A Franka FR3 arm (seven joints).
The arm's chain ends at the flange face. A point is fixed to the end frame.
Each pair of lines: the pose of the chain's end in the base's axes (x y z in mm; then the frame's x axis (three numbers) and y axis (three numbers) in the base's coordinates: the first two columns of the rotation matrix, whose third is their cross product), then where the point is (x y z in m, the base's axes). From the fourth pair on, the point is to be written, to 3 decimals.
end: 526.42 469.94 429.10 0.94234 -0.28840 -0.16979 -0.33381 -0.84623 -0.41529
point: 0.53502 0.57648 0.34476
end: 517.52 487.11 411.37 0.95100 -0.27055 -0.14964 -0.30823 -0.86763 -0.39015
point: 0.52452 0.59095 0.32359
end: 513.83 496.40 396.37 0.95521 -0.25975 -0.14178 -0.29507 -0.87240 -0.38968
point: 0.52025 0.60004 0.30831
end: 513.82 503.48 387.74 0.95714 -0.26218 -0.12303 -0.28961 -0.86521 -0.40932
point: 0.523 0.608 0.301
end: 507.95 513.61 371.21 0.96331 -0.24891 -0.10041 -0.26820 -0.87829 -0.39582
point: 0.517 0.617 0.283
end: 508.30 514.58 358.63 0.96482 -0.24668 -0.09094 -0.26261 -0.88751 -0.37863
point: 0.517 0.616 0.268
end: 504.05 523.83 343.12 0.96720 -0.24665 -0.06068 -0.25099 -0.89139 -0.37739
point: 0.515 0.624 0.252
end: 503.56 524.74 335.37 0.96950 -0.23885 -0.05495 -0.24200 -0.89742 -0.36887
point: 0.514 0.624 0.243
